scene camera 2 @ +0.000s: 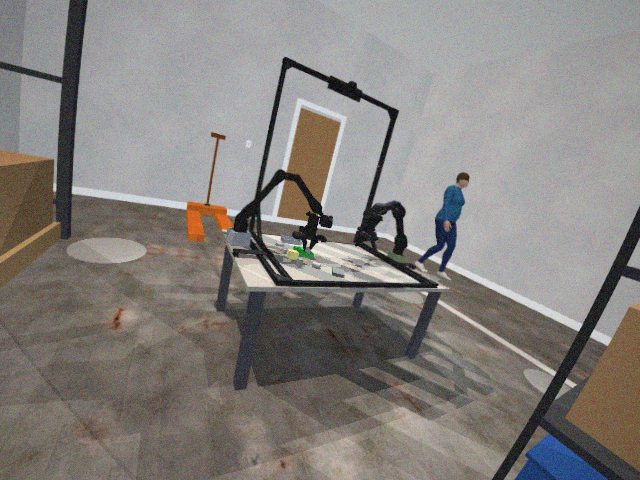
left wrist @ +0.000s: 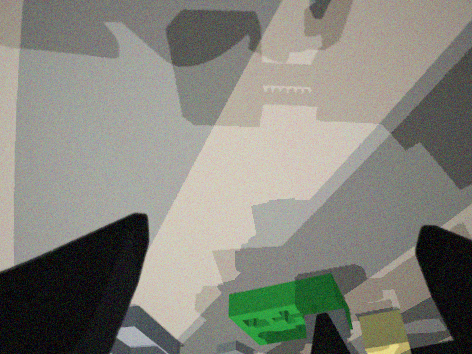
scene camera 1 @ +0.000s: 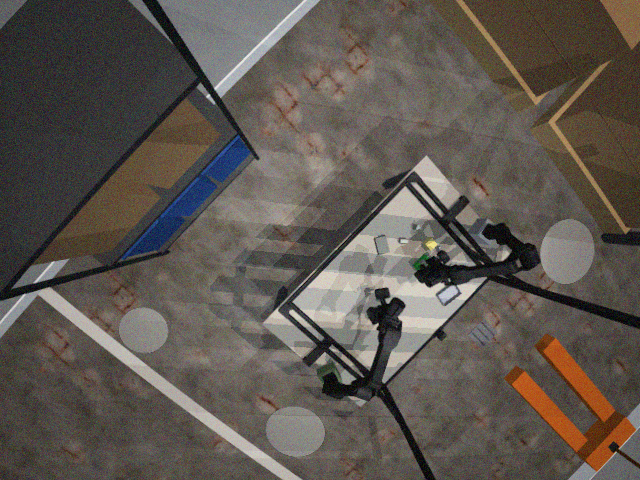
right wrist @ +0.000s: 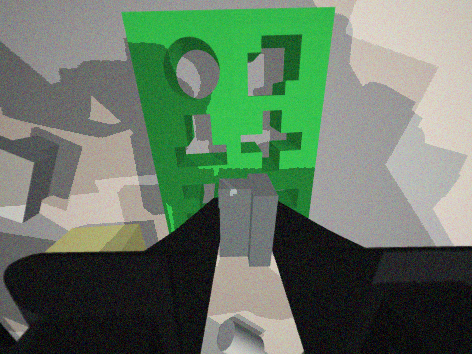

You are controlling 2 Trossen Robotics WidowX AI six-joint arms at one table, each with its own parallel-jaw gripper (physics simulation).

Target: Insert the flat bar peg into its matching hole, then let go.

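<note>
A green board (scene camera 1: 421, 260) (scene camera 2: 300, 251) (left wrist: 265, 299) (right wrist: 230, 25) with variously shaped holes lies on the table. My right gripper (scene camera 1: 424, 269) (scene camera 2: 308, 248) (right wrist: 242, 204) is shut on a grey peg (right wrist: 235, 222) (left wrist: 342, 321), taken as the flat bar peg. The peg is upright over the near end of the board in the right wrist view and partly hides the last row of holes. I cannot tell whether its tip is inside a hole. My left gripper (scene camera 1: 385, 307) (scene camera 2: 364, 241) (left wrist: 285, 233) is open, with no object between its fingers, away from the board.
A yellow block (scene camera 1: 431, 244) (scene camera 2: 292, 254) (left wrist: 382, 329) (right wrist: 95, 239) lies close beside the board. A pale tray (scene camera 1: 448, 294), a flat grey piece (scene camera 1: 381, 244), a small light piece (scene camera 1: 403, 240) and a grey cylinder (right wrist: 242, 337) lie around it. A black frame (scene camera 2: 356, 283) edges the table.
</note>
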